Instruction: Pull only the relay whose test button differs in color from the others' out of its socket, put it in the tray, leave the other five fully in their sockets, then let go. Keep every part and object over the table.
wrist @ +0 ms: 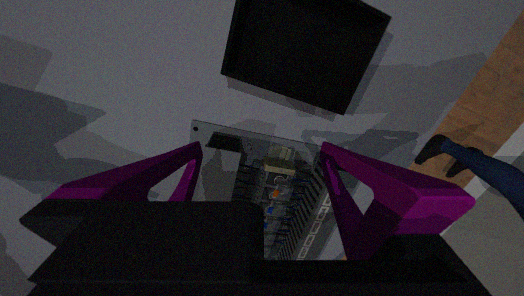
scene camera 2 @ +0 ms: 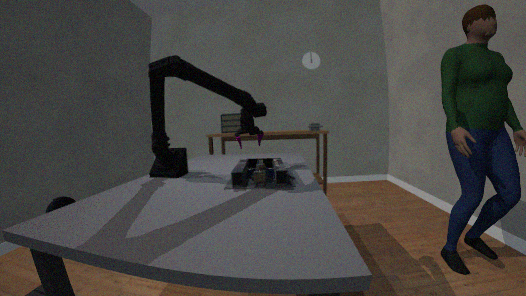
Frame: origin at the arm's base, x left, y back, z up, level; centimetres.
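Seen in the pictures: gripper, fingertip midpoint: point(wrist: 261, 148) point(scene camera 2: 250, 147); arm's base at its link origin: point(scene camera 2: 167, 159).
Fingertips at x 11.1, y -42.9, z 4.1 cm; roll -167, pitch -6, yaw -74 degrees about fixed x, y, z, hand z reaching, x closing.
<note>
Pixels of each thing's middle, then the offset from my fingertips to it. "*": a spot on its surface instead. Level surfaces: height alone.
- relay with the orange test button, body centre: point(wrist: 278, 184) dx -7.5, dy -5.6, dz -7.3 cm
- relay with a blue button, body centre: point(wrist: 273, 200) dx -10.3, dy -5.7, dz -7.3 cm
- black tray at a spot on its surface: point(wrist: 306, 55) * dx +9.6, dy -4.6, dz -11.8 cm
- table at its surface level: dz -12.1 cm
The relay with the orange test button point(wrist: 276, 193) sits at the upper end of the relay row in the wrist view, beside a beige end block. A relay with a blue button point(wrist: 270, 210) is next to it, and more blue buttons show below; the lower part of the row is hidden behind the gripper body. The relay panel point(scene camera 2: 260, 174) point(wrist: 216, 175) lies on the table. The black tray point(wrist: 306, 55) lies beyond the panel's upper end in the wrist view. My gripper point(scene camera 2: 250, 144) point(wrist: 261, 148) is open and empty, above the panel, with the orange-button relay between the fingers' lines of sight.
Dark wiring ducts stand along both sides of the row, one with white labels point(wrist: 311, 232). The table point(scene camera 2: 240, 240) has its edge near the panel, with wood floor point(wrist: 475, 100) beyond. A person point(scene camera 2: 477, 95) stands right of the table. A wooden bench point(scene camera 2: 285, 135) stands behind.
</note>
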